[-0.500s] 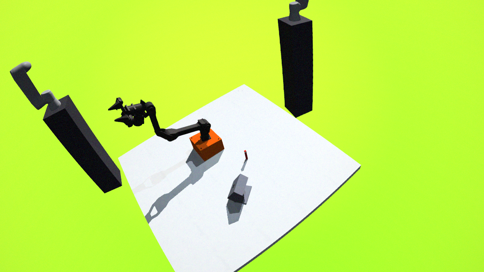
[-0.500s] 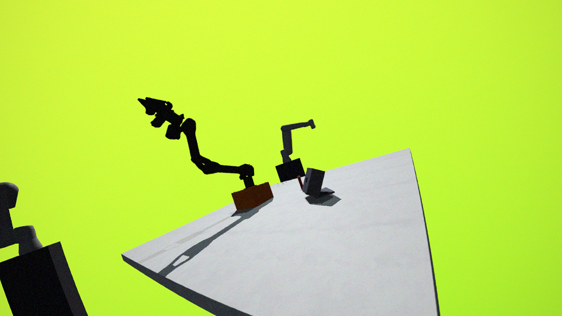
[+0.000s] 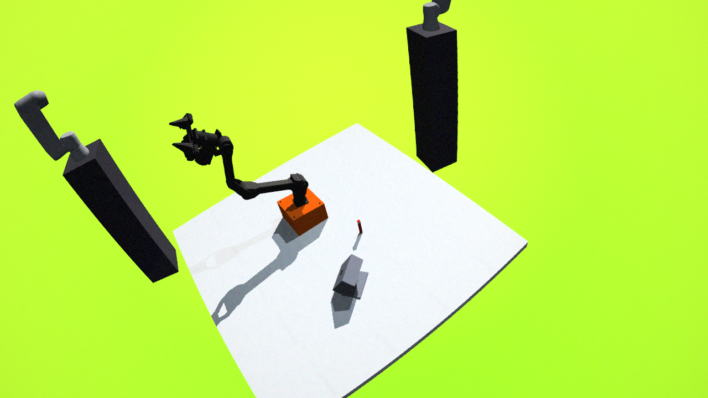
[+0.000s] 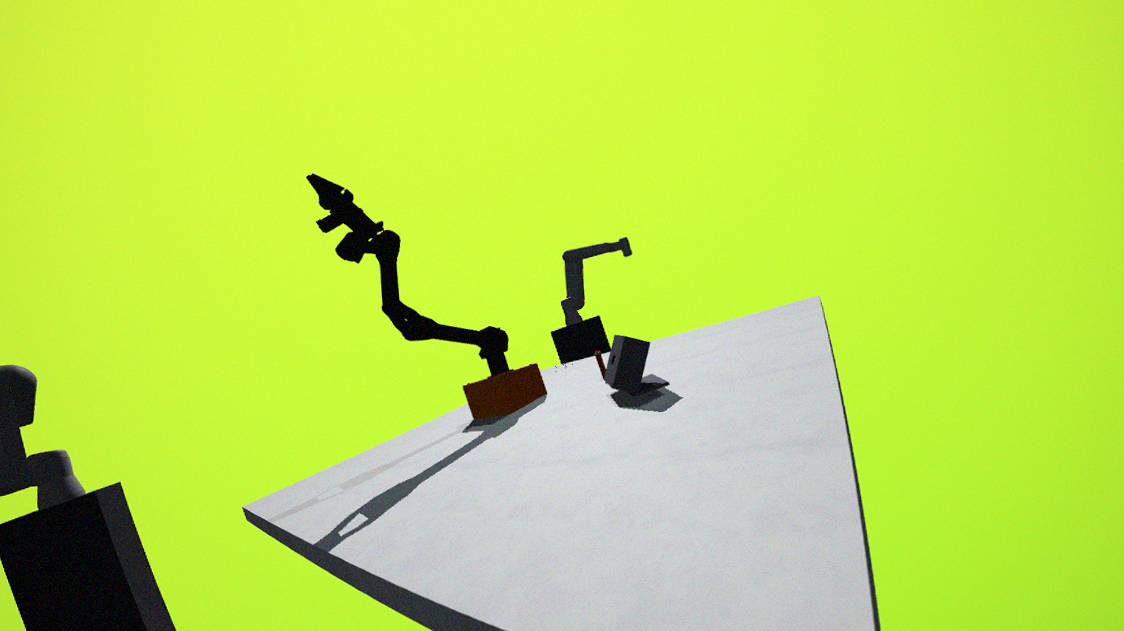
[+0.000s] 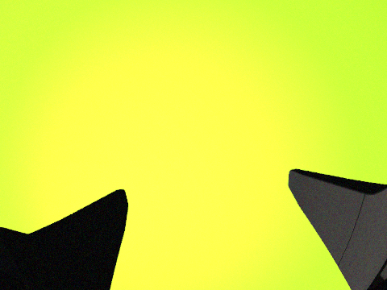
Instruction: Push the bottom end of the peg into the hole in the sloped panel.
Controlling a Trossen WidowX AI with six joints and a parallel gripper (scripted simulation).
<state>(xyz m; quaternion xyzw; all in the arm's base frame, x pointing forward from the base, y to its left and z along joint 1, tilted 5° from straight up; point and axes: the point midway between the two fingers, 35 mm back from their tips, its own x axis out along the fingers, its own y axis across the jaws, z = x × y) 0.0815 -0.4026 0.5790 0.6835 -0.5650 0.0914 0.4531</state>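
Now: gripper tip 170 mm short of the peg, 570 mm to the right of it and 680 mm above it. From my gripper tip the other things lie so: panel (400 mm ahead, 420 mm to the left, 670 mm below).
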